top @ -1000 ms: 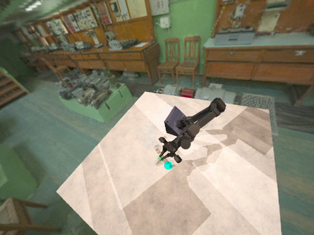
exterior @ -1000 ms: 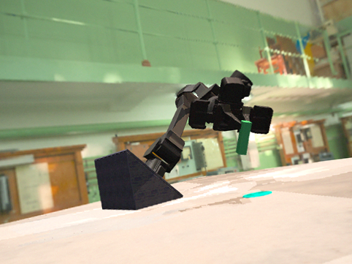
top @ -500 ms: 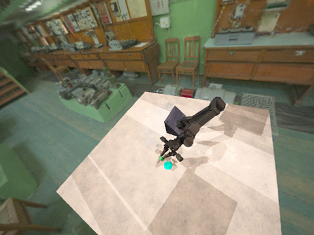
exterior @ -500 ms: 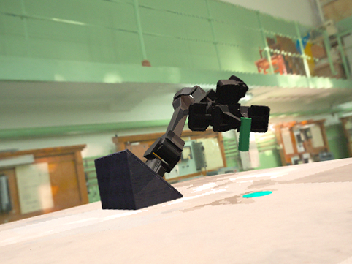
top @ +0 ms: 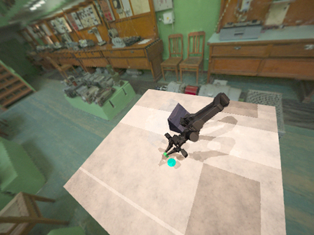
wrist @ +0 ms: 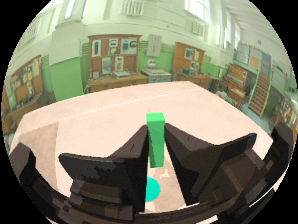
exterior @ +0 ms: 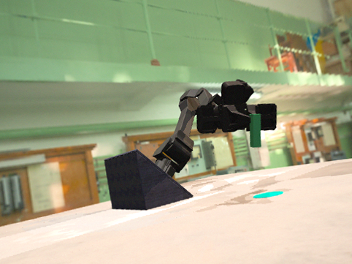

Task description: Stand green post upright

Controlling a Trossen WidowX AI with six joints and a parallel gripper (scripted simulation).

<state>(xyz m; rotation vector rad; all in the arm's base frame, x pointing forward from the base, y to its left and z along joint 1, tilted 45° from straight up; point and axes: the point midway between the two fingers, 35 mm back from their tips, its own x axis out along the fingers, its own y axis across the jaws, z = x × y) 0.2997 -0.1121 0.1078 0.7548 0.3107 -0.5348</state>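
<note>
Now: gripper tip 150 mm above the cyan circle, 10 mm to the right of it and 10 mm past it. The rest, counted from my gripper tip: green post (20 mm below).
</note>
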